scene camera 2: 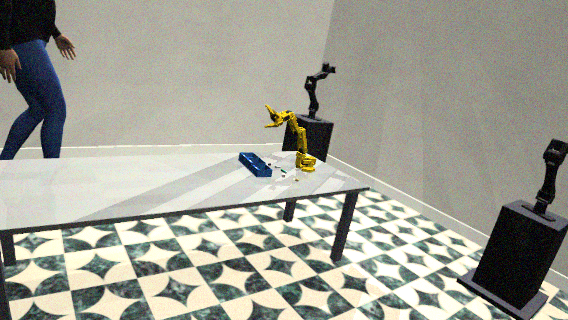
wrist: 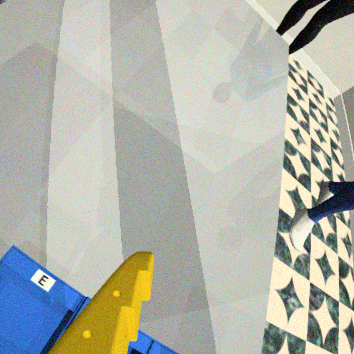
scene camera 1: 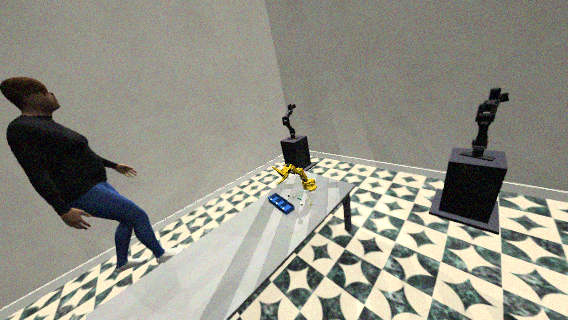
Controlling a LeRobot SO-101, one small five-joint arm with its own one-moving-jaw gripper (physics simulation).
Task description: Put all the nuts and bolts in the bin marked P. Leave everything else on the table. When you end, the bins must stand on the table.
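Where they show: hand, tool point: (scene camera 2: 265,126) (wrist: 151,269) (scene camera 1: 278,183); arm's base, link origin: (scene camera 2: 302,169) (scene camera 1: 308,189).
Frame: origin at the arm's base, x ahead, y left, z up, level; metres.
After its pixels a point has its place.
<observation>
A row of joined-looking blue bins (scene camera 1: 277,207) {x 0.338, y -0.046, z 0.017 m} (scene camera 2: 248,166) {x 0.335, y -0.048, z 0.016 m} stands on the table. In the wrist view a blue bin (wrist: 25,265) {x 0.338, y 0.043, z 0.035 m} marked E shows at the lower left, with part of another beside it; no P label can be read. Small parts lie between the bins and the arm base, among them a green piece (scene camera 2: 283,171) {x 0.155, y 0.026, z 0.006 m}, a pale piece (scene camera 2: 283,175) {x 0.200, y 0.088, z 0.010 m}, a dark piece (scene camera 2: 269,164) {x 0.175, y -0.084, z 0.006 m} and a yellowish piece (scene camera 2: 296,179) {x 0.156, y 0.146, z 0.008 m} (scene camera 1: 311,203) {x 0.150, y 0.147, z 0.009 m}; which are nuts or bolts is too small to tell. My gripper (scene camera 1: 276,175) {x 0.319, y 0.019, z 0.255 m} (scene camera 2: 266,116) {x 0.319, y 0.019, z 0.255 m} is wide open and empty, raised above the table; one notched jaw (wrist: 112,312) {x 0.305, y 0.027, z 0.264 m} shows in the wrist view.
The yellow arm's base (scene camera 1: 310,185) {x -0.006, y 0.021, z 0.044 m} (scene camera 2: 305,162) {x 0.002, y 0.018, z 0.048 m} stands near the end of the grey table (scene camera 1: 200,270) {x 0.974, y -0.040, z 0.000 m} (scene camera 2: 100,190) {x 1.090, y 0.079, z 0.000 m} (wrist: 240,200) {x 0.602, y -0.207, z 0.000 m}. A person (scene camera 1: 55,155) (scene camera 2: 37,80) stands beyond the table's far side. Two black arms on dark pedestals (scene camera 1: 472,187) (scene camera 2: 520,255) stand off the table.
</observation>
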